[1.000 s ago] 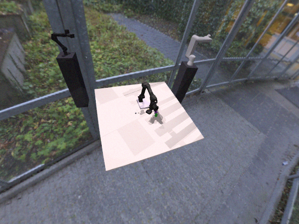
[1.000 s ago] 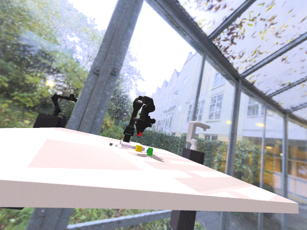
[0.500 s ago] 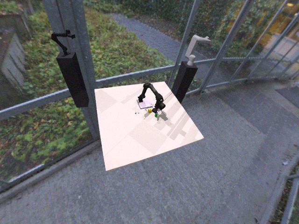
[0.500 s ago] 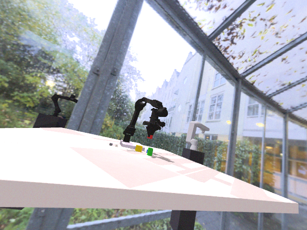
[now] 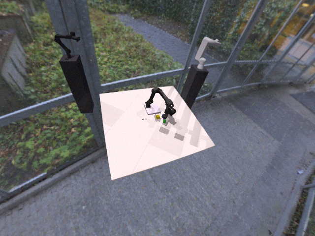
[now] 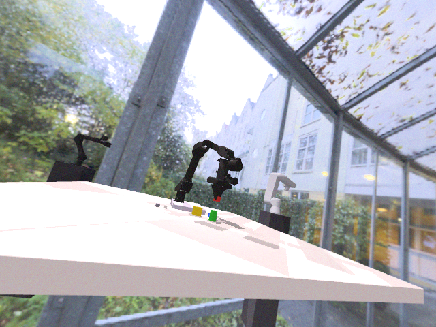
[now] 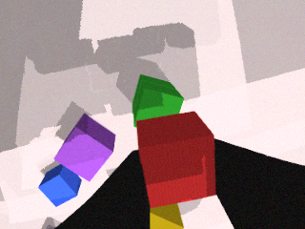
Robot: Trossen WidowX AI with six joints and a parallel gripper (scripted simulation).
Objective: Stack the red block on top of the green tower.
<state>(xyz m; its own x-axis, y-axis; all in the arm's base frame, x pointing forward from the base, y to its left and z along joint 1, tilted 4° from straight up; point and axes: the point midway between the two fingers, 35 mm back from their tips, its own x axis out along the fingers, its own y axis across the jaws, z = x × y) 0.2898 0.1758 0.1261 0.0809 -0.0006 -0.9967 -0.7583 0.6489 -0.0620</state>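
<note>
Now: gripper tip 70 mm past the purple block, 20 mm to the right of it and 90 mm above it. The rest, counted from my gripper tip: blue block (110 mm behind, 10 mm to the left, 90 mm below); then yellow block (90 mm behind, 70 mm to the right, 90 mm below); then red block (10 mm above).
</note>
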